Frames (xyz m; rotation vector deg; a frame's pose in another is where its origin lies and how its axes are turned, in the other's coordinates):
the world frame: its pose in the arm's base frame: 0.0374 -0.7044 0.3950 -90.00 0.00 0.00
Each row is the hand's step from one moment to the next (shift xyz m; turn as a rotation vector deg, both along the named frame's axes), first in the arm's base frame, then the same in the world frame.
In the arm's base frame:
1: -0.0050 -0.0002 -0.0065 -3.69 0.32 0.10
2: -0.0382 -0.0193 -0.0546 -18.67 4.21 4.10
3: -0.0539 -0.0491 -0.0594 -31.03 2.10 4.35
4: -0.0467 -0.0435 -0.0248 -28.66 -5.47 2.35
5: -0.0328 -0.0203 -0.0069 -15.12 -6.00 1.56
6: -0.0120 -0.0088 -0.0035 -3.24 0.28 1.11
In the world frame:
1: -0.0050 0.0065 -0.0002 -3.69 -0.10 0.32
2: -0.0382 0.0546 -0.0193 -18.67 -4.10 4.21
3: -0.0539 0.0594 -0.0491 -31.03 -4.35 2.10
4: -0.0467 0.0248 -0.0435 -28.66 -2.35 -5.47
5: -0.0328 0.0069 -0.0203 -15.12 -1.56 -6.00
6: -0.0120 0.0035 -0.0088 -3.24 -1.11 0.28

